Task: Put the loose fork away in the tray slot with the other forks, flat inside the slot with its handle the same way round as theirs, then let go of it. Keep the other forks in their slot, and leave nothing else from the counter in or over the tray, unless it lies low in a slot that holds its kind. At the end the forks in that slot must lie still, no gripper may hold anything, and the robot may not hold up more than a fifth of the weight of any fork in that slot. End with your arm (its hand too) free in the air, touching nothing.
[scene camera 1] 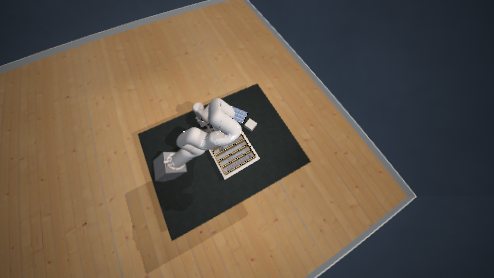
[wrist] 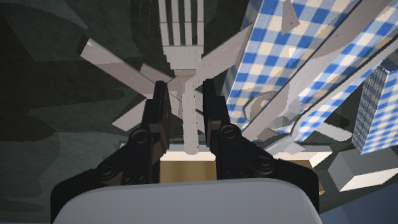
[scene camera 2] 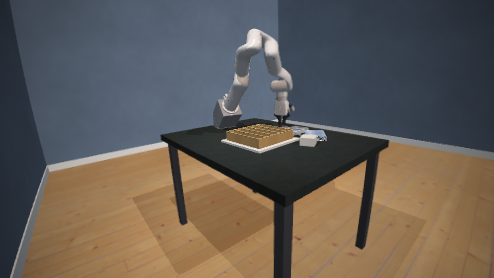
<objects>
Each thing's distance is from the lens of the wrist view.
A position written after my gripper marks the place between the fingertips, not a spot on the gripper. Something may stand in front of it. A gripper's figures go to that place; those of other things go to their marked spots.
my gripper [wrist: 186,94]: 14 cm
tray [wrist: 170,170]: 27 cm
</objects>
